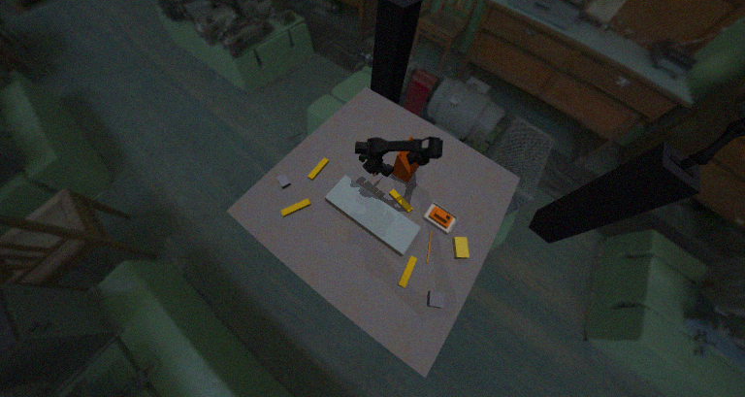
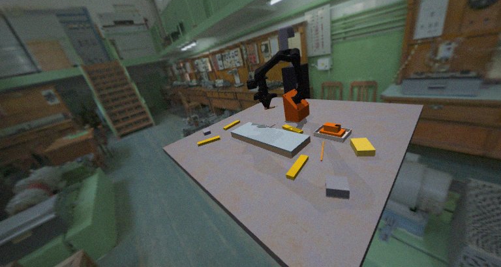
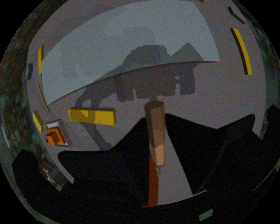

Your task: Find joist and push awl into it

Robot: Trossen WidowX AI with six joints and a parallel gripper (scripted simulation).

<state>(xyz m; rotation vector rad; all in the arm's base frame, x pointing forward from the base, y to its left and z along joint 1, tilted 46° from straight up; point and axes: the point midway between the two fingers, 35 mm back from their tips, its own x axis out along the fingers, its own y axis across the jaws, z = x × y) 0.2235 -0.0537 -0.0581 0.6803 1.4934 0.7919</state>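
Right now the awl is 5 cm behind my gripper tip and 1 cm below it. The rest, counted from my gripper tip: stud finder (43 cm to the left, 11 cm behind, 9 cm below); thin orange stick (46 cm to the left, 14 cm below, 6 cm ahead); tray (41 cm to the left, 13 cm below, 11 cm behind).
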